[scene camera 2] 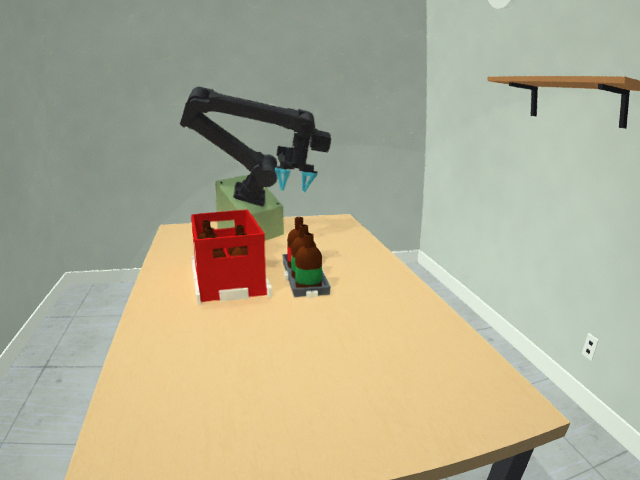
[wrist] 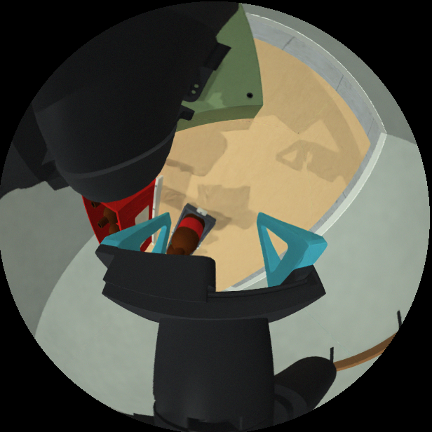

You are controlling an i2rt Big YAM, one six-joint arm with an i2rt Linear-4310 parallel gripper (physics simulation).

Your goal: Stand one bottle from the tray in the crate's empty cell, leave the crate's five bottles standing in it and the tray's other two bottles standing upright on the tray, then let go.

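Where they show: gripper, fingertip midpoint: (scene camera 2: 293, 191); arm's base, origin of the base link: (scene camera 2: 248, 195).
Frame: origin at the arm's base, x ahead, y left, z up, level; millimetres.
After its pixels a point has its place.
Note:
The red crate (scene camera 2: 232, 276) @[y -15, x 547, z -100 mm] (wrist: 137, 210) stands on the table at the left, with brown bottles inside; its cells are mostly hidden. The dark grey tray (scene camera 2: 311, 290) @[y 197, x 541, z -148 mm] (wrist: 210, 221) lies to its right. Three brown bottles stand upright in a row on the tray: the near one (scene camera 2: 308, 273) @[y 190, x 525, z -104 mm] has a green label, the middle one (scene camera 2: 294, 265) @[y 156, x 427, z -118 mm] also green, and the far one (scene camera 2: 290, 248) @[y 147, x 343, z -95 mm] (wrist: 186, 239) a red label. My gripper (scene camera 2: 294, 189) @[y 163, x 121, z 38 mm] (wrist: 213, 216) is open and empty, well above and behind the tray's far end in the scene view.
White brackets (scene camera 2: 233, 294) @[y -14, x 559, z -147 mm] sit around the crate's foot. The green base block (scene camera 2: 270, 219) @[y 81, x 28, z -88 mm] (wrist: 240, 75) of the arm stands behind the crate, at the table's far edge. A wooden shelf (scene camera 2: 563, 82) is on the right wall.

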